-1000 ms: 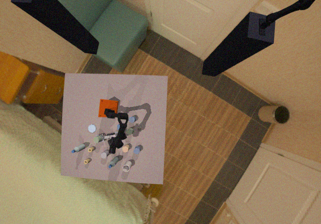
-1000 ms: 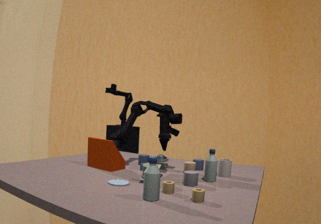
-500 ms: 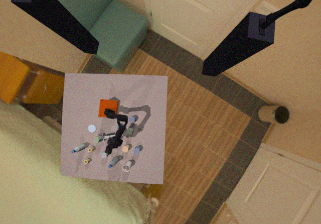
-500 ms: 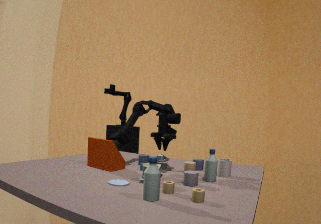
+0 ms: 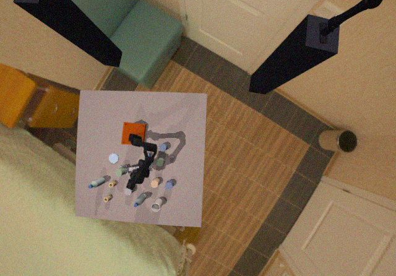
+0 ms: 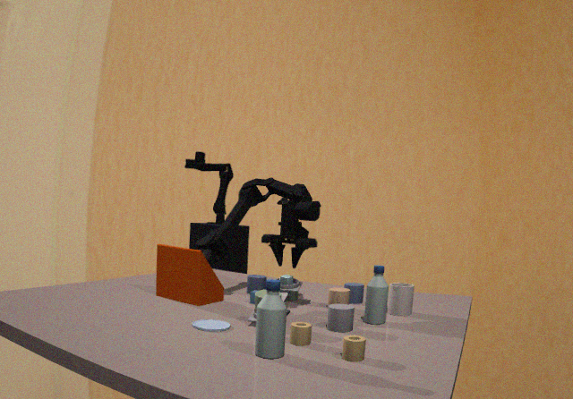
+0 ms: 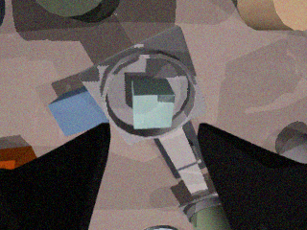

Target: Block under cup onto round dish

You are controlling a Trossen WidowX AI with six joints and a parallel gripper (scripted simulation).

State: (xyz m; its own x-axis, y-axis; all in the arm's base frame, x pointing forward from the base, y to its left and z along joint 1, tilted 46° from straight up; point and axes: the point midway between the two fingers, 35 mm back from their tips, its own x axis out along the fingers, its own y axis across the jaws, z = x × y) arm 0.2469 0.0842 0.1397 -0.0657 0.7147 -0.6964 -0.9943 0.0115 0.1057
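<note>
Now: the pale round dish 10 mm ahead of my gripper tip, 370 mm to the right of it and 130 mm below it. Round my gripper tip: balance (50 mm ahead, 110 mm to the right, 90 mm below).
</note>
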